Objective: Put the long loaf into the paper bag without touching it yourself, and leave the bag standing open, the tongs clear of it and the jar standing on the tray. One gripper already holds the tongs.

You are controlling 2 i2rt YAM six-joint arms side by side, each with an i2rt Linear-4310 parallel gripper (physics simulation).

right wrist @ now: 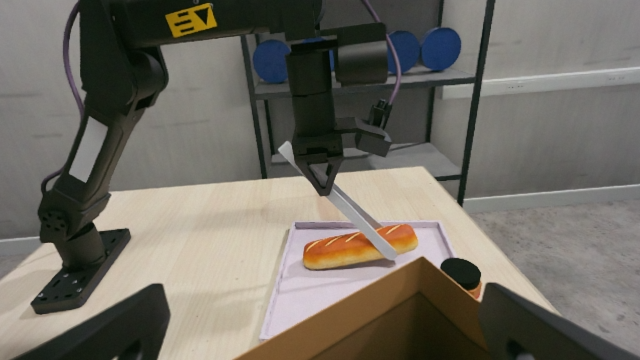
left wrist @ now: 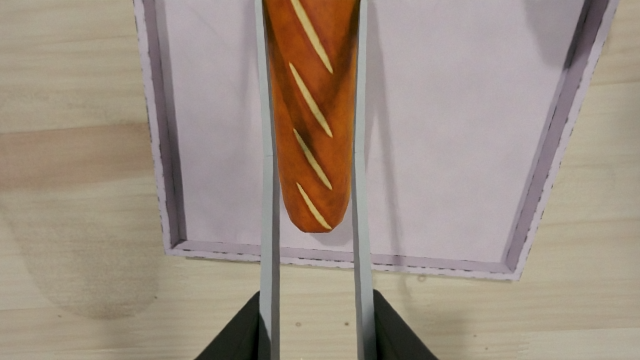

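Note:
The long loaf (left wrist: 314, 120) (right wrist: 335, 252) lies between the two grey blades of the tongs (left wrist: 268, 210) (right wrist: 356, 215). It slopes in the right wrist view, over the pale lilac tray (left wrist: 450, 150) (right wrist: 300, 305); any gap beneath it is hard to tell. My left gripper (left wrist: 317, 305) (right wrist: 324, 190) is shut on the tongs, above the tray. My right gripper (right wrist: 323, 297) is open, its fingers at both sides of the view. The brown paper bag (right wrist: 367, 306) shows its open top between them. The jar (right wrist: 461, 272), black-lidded, stands near the tray's right edge, partly behind the bag; its base is hidden.
The wooden table (left wrist: 75, 200) (right wrist: 200, 250) lies around the tray, and its right edge (right wrist: 495, 245) runs close past the jar. The left arm's base (right wrist: 82, 270) stands at the left. A shelf rack (right wrist: 477, 100) with blue round things stands behind the table.

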